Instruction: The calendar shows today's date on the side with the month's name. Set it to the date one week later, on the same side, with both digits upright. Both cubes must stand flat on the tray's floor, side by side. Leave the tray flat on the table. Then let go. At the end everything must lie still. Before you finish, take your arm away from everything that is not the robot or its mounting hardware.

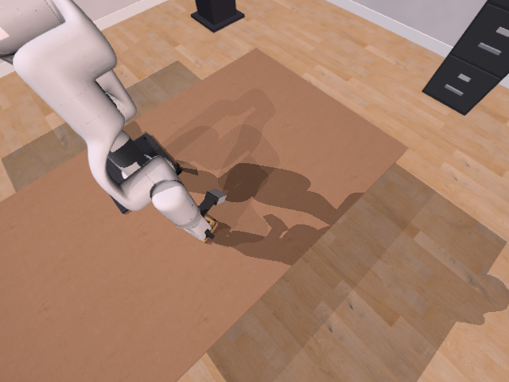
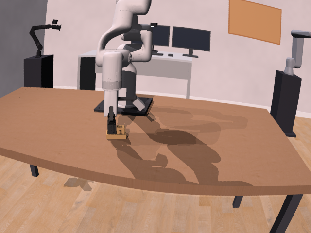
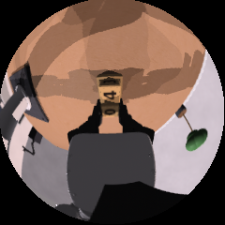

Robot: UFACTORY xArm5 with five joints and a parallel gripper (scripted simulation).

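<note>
My gripper is now 20 mm to the right of the wooden calendar tray and 30 mm above it.
</note>
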